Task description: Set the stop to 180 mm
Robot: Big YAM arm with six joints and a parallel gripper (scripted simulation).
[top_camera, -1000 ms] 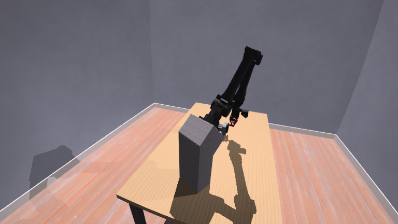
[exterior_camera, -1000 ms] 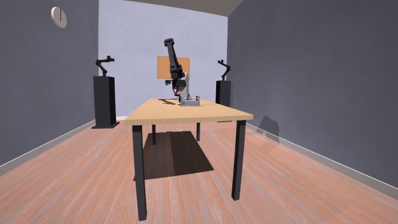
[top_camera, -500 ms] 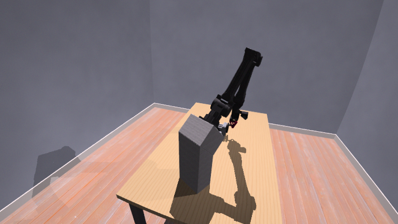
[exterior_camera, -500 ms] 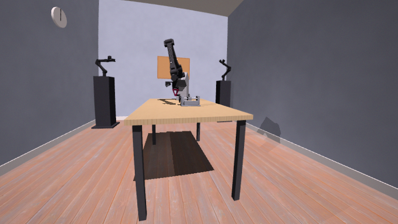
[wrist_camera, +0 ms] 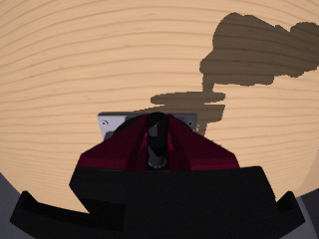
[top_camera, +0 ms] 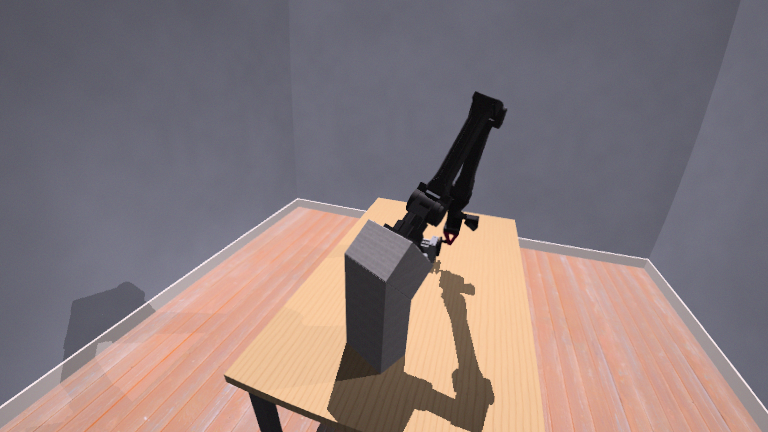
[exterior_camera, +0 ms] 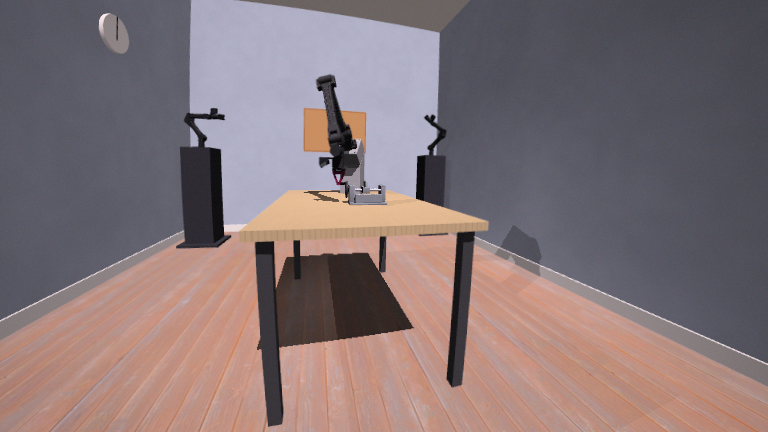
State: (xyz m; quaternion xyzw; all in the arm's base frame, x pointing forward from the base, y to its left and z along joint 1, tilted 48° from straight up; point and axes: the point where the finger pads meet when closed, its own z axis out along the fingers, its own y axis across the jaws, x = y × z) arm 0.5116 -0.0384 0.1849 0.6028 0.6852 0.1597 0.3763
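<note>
My hand is 10 mm to the right of the black handwheel handle.
</note>
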